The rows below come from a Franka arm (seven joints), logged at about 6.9 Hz.
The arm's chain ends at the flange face. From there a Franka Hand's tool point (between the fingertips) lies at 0.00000 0.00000 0.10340 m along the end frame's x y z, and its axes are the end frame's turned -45 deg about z.
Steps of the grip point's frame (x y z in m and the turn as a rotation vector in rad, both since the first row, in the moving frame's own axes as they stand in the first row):
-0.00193, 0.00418, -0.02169, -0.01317, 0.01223, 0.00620
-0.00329, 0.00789, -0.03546, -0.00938, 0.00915, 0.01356
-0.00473, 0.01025, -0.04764, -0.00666, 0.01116, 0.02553
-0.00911, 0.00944, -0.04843, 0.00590, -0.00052, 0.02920
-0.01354, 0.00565, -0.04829, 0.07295, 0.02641, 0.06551
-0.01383, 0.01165, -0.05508, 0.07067, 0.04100, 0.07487
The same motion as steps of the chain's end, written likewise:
-0.00027, 0.00425, -0.02167, -0.00066, 0.01796, 0.00620
0.00190, 0.00788, -0.03545, -0.00016, 0.01310, 0.01356
0.00260, 0.01090, -0.04763, 0.00318, 0.01260, 0.02553
0.00070, 0.01352, -0.04843, 0.00380, -0.00454, 0.02920
-0.00242, 0.02093, -0.04798, 0.07026, -0.03291, 0.06551
0.00032, 0.02625, -0.05474, 0.07896, -0.02098, 0.07487

